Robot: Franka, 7 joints.
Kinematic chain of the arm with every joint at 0, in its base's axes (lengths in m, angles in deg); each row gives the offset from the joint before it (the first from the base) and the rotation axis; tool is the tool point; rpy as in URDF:
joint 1: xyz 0 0 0.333 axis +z
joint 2: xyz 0 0 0 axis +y
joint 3: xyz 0 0 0.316 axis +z
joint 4: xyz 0.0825 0 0 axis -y
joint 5: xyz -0.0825 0 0.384 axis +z
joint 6: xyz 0 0 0 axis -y
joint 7: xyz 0.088 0 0 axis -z
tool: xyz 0 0 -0.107 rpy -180 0 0
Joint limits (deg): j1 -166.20..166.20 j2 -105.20..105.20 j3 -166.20..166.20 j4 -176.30..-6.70 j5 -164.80..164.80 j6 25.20..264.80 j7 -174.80..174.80
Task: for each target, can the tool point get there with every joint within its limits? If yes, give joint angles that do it. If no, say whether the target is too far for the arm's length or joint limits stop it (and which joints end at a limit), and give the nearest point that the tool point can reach.
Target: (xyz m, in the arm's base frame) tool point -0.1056 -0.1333 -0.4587
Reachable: no: joint limits stop it (at a limit: joint 2) | nearest point -0.1175 -0.1483 -0.3524 | short by 0.108 m
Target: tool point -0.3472 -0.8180 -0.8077
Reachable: no: too far | nearest point -0.2199 -0.5181 -0.2813 | short by 0.619 m
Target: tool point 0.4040 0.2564 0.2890
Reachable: yes | joints -79.11 -31.38 121.16 -125.25 -48.59 87.93 35.28
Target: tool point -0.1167 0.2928 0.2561
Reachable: yes | joints -15.56 28.50 108.95 -162.97 -127.67 163.42 -64.68
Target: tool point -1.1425 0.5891 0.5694
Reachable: no: too far | nearest point -0.7499 0.3867 0.4882 | short by 0.449 m
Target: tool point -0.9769 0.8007 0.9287
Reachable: no: too far | nearest point -0.6001 0.4919 0.6989 | short by 0.539 m
